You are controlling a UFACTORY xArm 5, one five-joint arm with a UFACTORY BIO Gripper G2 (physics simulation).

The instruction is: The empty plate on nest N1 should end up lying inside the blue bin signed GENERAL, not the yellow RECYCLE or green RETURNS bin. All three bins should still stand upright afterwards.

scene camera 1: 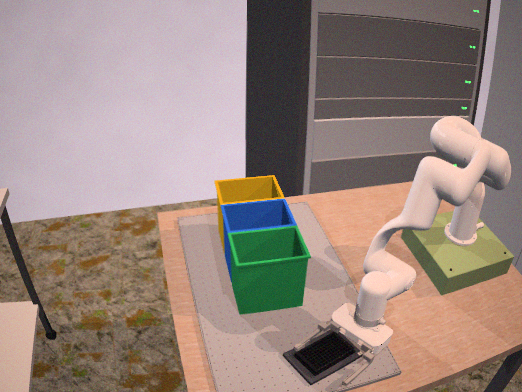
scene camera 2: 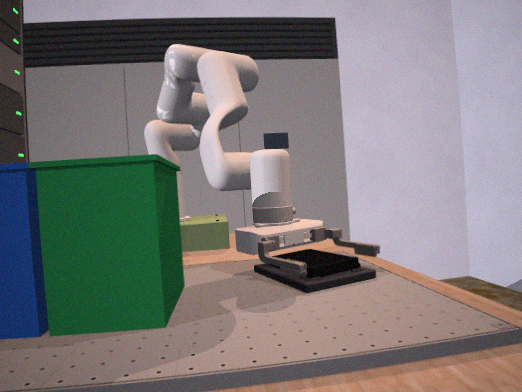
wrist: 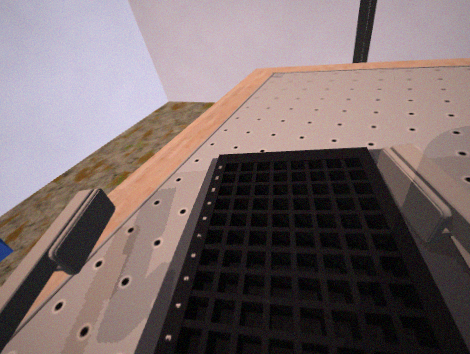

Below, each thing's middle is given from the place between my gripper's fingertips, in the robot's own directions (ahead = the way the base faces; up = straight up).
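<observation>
The black plate [scene camera 2: 319,263] has my gripper 4 cm to the left of it and 3 cm past it. Counting from my hand, the green bin [scene camera 2: 110,233] is 30 cm to the right of it, 4 cm ahead and 7 cm above, and the blue bin [scene camera 1: 257,215] is 43 cm to the right, 3 cm ahead and 7 cm above. Then there's the dark grey nest [scene camera 2: 347,277], which is 3 cm behind my hand, 2 cm below it and 4 cm to the right of it.
</observation>
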